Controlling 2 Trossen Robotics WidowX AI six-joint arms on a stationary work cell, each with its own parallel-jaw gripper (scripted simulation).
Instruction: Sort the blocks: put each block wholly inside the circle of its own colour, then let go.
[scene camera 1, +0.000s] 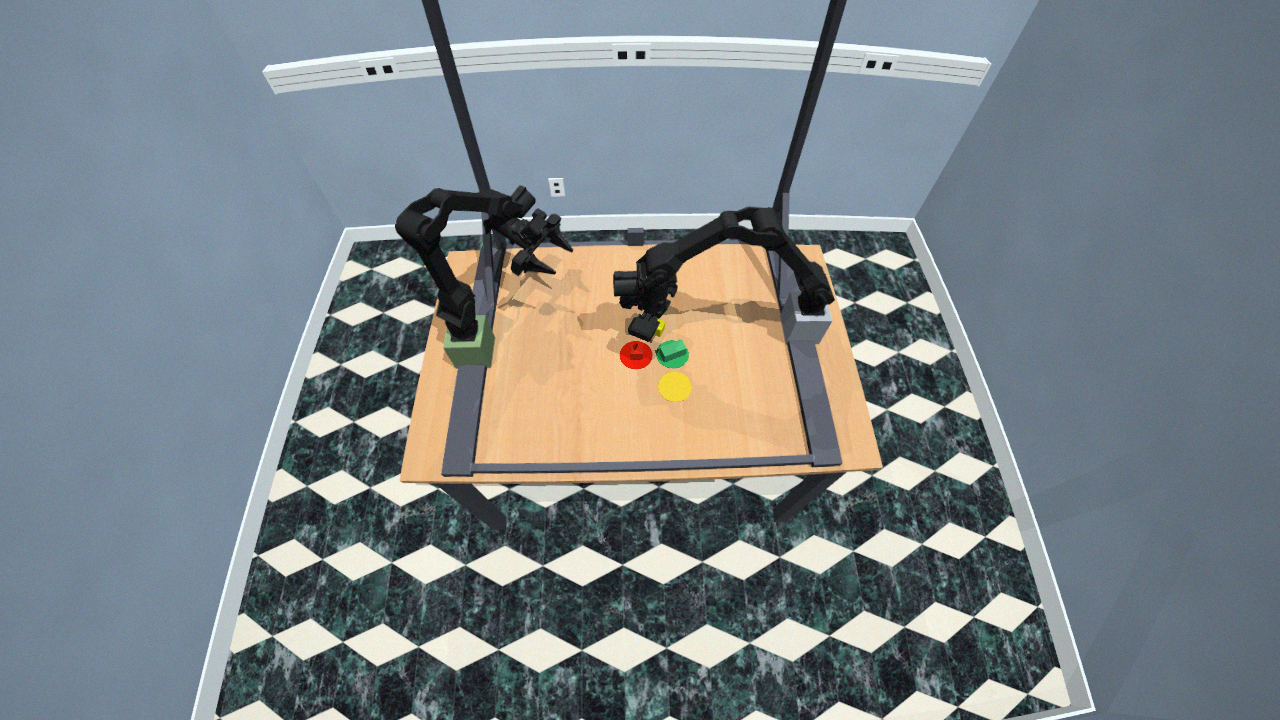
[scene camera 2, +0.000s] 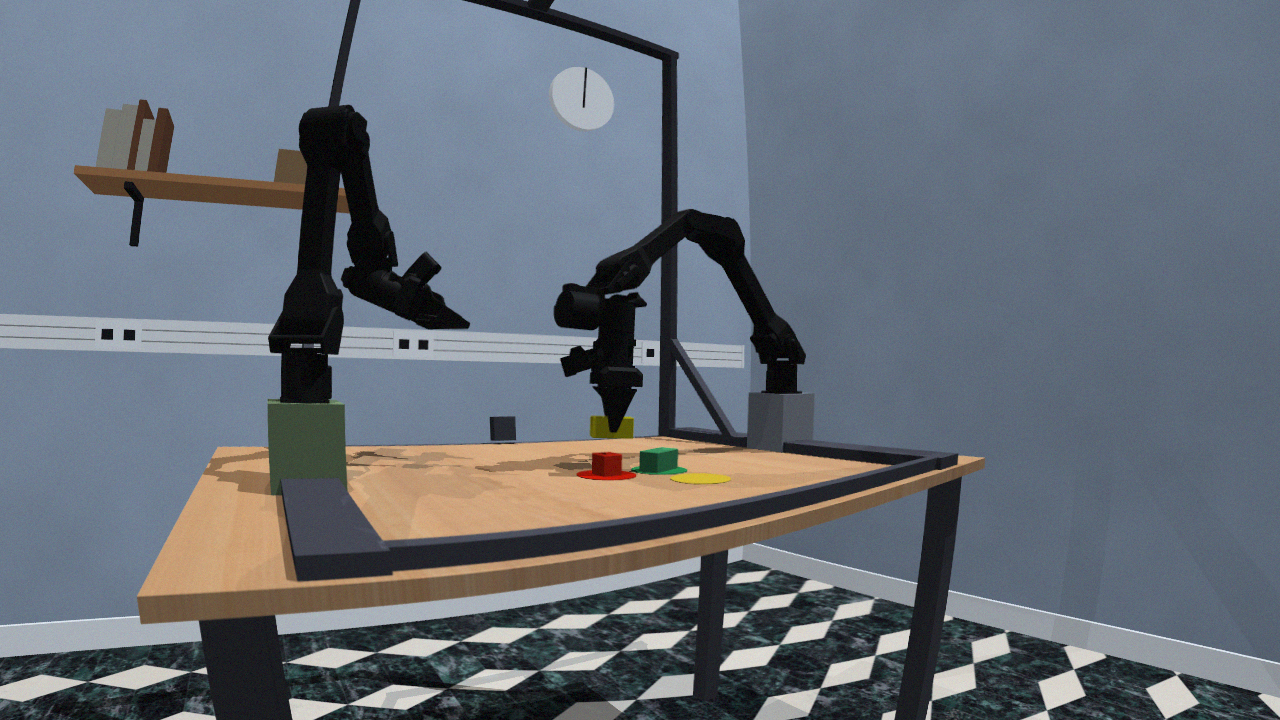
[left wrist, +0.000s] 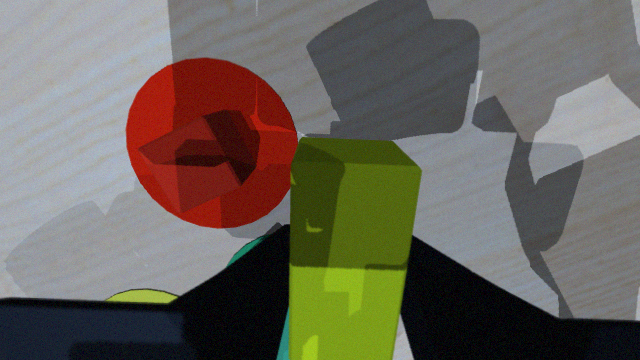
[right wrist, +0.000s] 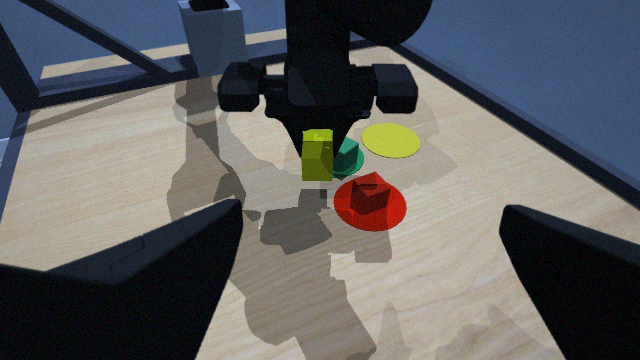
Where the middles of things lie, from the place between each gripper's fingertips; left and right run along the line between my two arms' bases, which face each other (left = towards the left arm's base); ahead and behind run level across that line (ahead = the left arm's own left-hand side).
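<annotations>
My left hand (scene camera 2: 611, 431) is 150 mm short of the yellow circle (scene camera 1: 673, 386), 50 mm to the right of it and 90 mm above it. Counting from that same left hand, I find the green block (scene camera 2: 661, 459) 50 mm ahead, 50 mm to the left and 80 mm below, while the red block (left wrist: 207, 157) is 50 mm ahead, 50 mm to the right and 80 mm below. The yellow block (scene camera 2: 599, 427) is 30 mm below my left hand.
As for my right hand (scene camera 2: 465, 323), the yellow block is 24 cm to the left of it, 12 cm ahead of it and 17 cm below it. The red circle (left wrist: 185, 90) is 20 cm to the left of my right hand, 17 cm ahead of it and 24 cm below it. Measured from my right hand again, the green block sits 30 cm to the left, 17 cm ahead and 22 cm below, and the red block 20 cm to the left, 17 cm ahead and 22 cm below.
</annotations>
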